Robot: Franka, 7 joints.
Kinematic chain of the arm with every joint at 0, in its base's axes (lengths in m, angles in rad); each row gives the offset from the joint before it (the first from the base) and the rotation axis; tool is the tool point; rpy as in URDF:
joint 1: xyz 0 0 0.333 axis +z
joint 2: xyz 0 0 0 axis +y
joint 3: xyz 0 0 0.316 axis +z
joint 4: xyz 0.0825 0 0 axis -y
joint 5: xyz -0.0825 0 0.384 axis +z
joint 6: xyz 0 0 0 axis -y
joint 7: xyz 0.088 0 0 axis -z
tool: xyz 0 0 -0.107 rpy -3.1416 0 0
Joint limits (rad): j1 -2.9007..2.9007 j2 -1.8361..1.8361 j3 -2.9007..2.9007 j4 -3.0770..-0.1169 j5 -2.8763..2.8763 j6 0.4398..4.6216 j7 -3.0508..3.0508
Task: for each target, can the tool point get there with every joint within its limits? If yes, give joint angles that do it. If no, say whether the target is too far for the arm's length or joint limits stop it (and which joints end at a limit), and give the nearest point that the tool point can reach.
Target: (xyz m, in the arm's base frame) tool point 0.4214 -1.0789 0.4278
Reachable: no: too far | nearest point 0.3111 -0.7964 0.4030 | short by 0.304 m
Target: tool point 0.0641 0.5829 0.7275
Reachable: yes | joints 0.2074 -0.0455 1.1001 -1.6389 -1.2877 3.0429 1.6669
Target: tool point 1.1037 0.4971 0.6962
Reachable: no: too far | nearest point 0.7492 0.3374 0.5795 | short by 0.406 m
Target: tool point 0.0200 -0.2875 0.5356
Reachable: yes | joints -1.2526 -0.5036 0.1385 -2.4367 -1.0237 0.7682 -0.1666
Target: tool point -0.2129 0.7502 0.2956
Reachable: yes | joints 2.3261 0.9793 -0.7421 -1.2263 -2.3455 2.6265 -0.5055
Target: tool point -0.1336 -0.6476 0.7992
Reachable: yes | joints 1.8247 -0.6304 2.3899 -0.9401 0.6762 3.4695 -1.6638
